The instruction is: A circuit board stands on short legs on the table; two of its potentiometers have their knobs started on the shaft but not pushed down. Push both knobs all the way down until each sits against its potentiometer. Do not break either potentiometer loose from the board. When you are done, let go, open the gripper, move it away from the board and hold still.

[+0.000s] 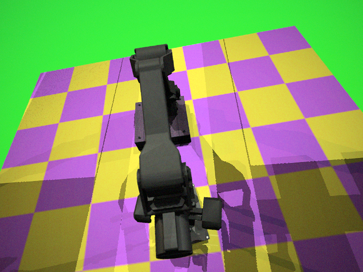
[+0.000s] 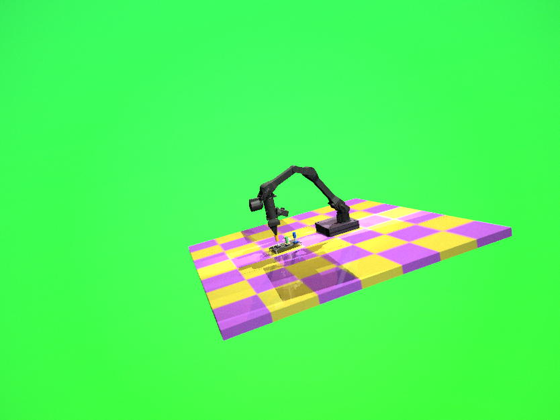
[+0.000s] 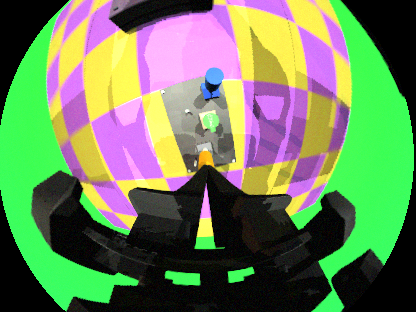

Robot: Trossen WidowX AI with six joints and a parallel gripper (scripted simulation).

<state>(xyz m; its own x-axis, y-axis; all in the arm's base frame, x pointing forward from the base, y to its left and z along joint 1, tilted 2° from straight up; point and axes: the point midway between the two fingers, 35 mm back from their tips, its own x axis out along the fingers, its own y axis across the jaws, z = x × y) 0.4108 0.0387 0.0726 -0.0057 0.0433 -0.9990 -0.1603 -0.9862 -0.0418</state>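
My gripper tip is now 10 mm above the orange knob. Also, from my gripper tip: green knob (50 mm behind, 10 mm to the left, 40 mm below).
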